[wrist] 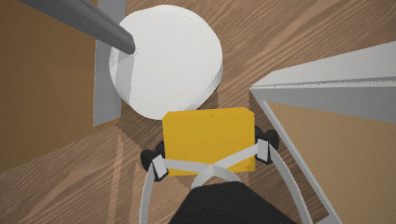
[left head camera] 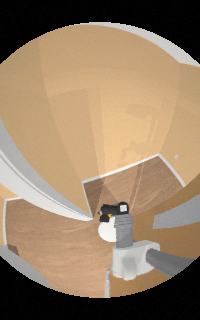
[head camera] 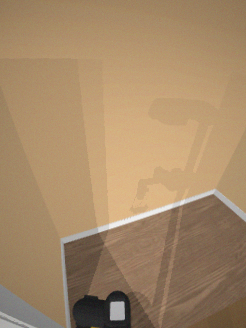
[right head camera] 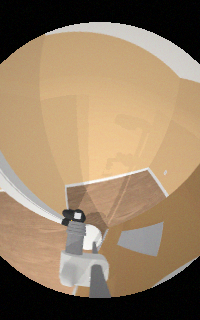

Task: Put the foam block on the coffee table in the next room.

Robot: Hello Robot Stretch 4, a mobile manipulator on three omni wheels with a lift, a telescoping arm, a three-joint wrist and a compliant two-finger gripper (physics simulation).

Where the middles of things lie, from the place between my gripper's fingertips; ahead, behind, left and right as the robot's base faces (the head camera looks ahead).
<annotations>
The yellow foam block (wrist: 206,136) lies 1 cm behind my hand and 1 cm above it.
</annotations>
